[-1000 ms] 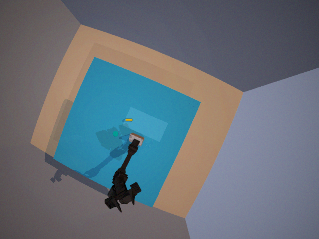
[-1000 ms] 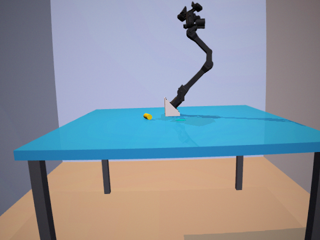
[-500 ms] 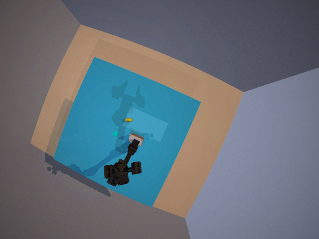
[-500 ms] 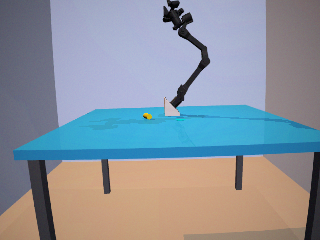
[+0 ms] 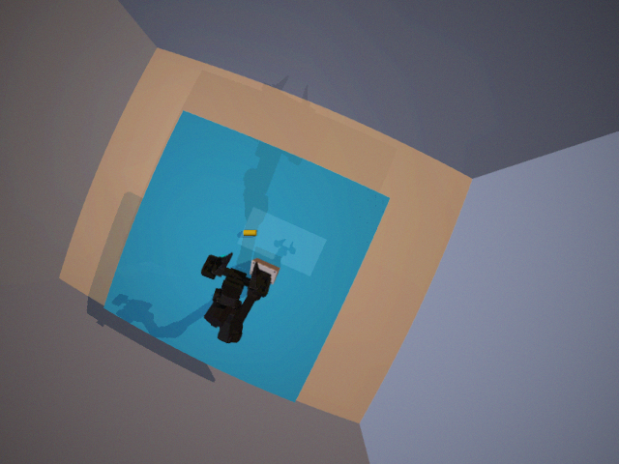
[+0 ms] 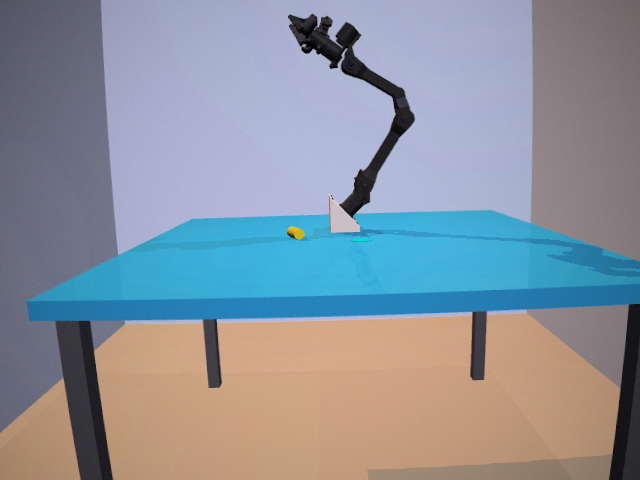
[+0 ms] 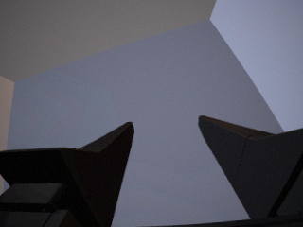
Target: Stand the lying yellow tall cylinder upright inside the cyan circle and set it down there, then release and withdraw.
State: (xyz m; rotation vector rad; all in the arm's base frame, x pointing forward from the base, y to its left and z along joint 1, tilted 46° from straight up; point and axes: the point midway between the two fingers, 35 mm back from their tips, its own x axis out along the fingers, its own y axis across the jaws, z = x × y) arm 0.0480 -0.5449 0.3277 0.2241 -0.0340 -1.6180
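Now: the yellow cylinder 69 cm below my gripper tip, 16 cm ahead of it and 1 cm to the left of it. From my gripper tip the other things lie so: cyan circle (70 cm below, 23 cm ahead, 22 cm to the left).
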